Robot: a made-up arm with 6 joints. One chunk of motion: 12 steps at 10 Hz.
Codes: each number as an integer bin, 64 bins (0 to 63) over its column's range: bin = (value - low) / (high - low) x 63, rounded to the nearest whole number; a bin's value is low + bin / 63 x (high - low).
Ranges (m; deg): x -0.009..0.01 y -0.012..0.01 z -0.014..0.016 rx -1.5..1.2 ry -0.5..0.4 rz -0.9..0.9
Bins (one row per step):
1: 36 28 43 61 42 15
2: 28 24 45 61 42 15
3: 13 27 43 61 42 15
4: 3 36 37 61 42 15
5: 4 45 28 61 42 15
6: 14 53 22 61 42 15
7: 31 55 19 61 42 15
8: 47 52 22 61 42 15
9: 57 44 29 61 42 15
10: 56 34 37 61 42 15
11: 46 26 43 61 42 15
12: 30 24 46 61 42 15
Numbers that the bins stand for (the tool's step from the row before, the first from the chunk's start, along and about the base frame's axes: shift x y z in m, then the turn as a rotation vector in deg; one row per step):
1: 0.00186 -0.00222 0.00648 1.114 0.100 -0.471
2: -0.00056 -0.00362 0.00743 1.114 0.100 -0.471
3: -0.00508 -0.00257 0.00648 1.114 0.100 -0.471
4: -0.00810 0.00057 0.00362 1.114 0.100 -0.471
5: -0.00779 0.00371 -0.00067 1.114 0.100 -0.471
6: -0.00478 0.00651 -0.00352 1.114 0.100 -0.471
7: 0.00035 0.00721 -0.00495 1.114 0.100 -0.471
8: 0.00517 0.00616 -0.00352 1.114 0.100 -0.471
9: 0.00819 0.00337 -0.00019 1.114 0.100 -0.471
10: 0.00789 -0.00013 0.00362 1.114 0.100 -0.471
11: 0.00487 -0.00292 0.00648 1.114 0.100 -0.471
12: 0.00005 -0.00362 0.00790 1.114 0.100 -0.471

